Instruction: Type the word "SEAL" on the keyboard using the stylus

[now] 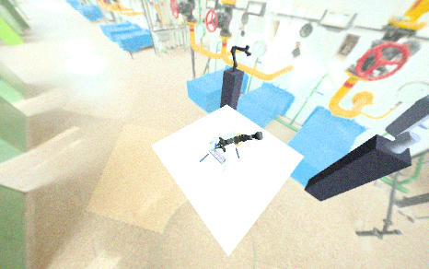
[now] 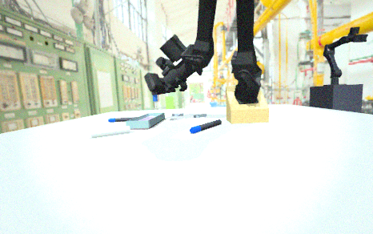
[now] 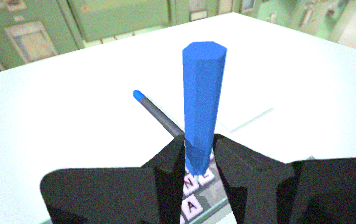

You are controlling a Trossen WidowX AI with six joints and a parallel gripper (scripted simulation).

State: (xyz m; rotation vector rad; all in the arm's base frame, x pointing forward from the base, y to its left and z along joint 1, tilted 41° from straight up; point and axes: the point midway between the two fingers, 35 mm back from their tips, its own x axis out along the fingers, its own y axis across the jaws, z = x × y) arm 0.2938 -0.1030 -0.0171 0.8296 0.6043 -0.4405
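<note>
Right now the S key is 5 cm to the left of my gripper tip and 9 cm below it. Round my gripper tip: white cylinder 8 cm ahead, 23 cm to the left, 10 cm below; blue stylus 2 cm below; grey piece 18 cm behind, 5 cm to the right, 10 cm below.
</note>
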